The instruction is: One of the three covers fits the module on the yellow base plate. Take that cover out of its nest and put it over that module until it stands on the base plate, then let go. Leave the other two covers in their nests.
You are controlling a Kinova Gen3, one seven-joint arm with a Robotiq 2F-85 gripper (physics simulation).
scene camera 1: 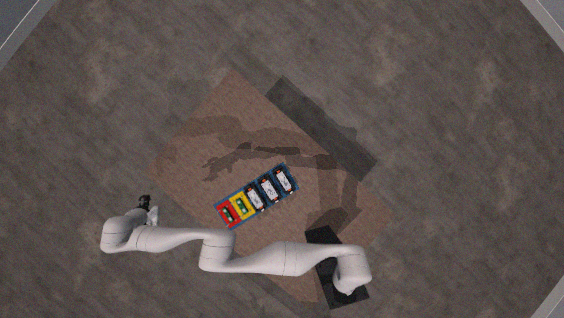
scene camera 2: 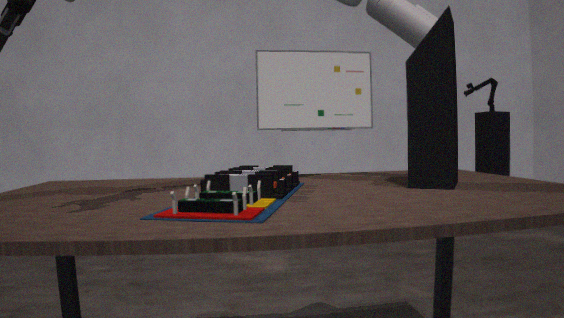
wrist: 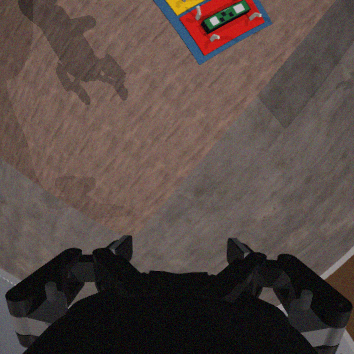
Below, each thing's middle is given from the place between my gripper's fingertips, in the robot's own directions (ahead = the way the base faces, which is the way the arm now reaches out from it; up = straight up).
Labels:
My hand is 330 mm past the red base plate [scene camera 2: 250,213], 280 mm above it and 70 mm to the left of it.

